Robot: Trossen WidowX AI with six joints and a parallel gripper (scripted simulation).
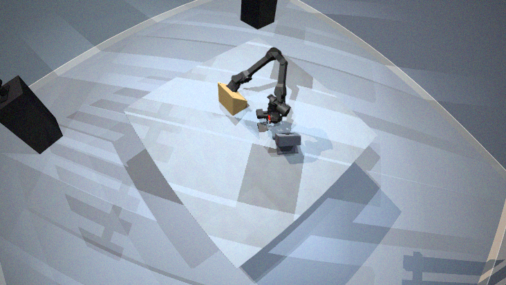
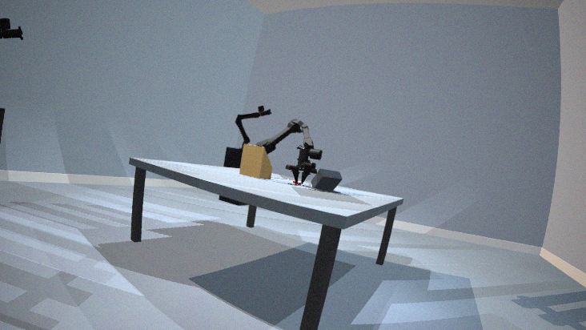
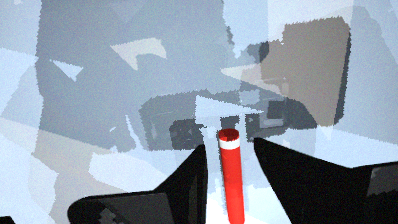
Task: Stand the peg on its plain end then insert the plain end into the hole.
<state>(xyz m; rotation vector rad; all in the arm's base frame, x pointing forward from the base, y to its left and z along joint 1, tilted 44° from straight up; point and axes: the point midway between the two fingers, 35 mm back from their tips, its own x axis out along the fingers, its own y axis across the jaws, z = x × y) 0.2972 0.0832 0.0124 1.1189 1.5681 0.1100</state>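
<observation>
My gripper tip is 1 cm past the red peg and 1 cm to the right of it. The rest, counted from my gripper tip: grey panel block: 18 cm ahead, 5 cm to the right, 5 cm above.
</observation>
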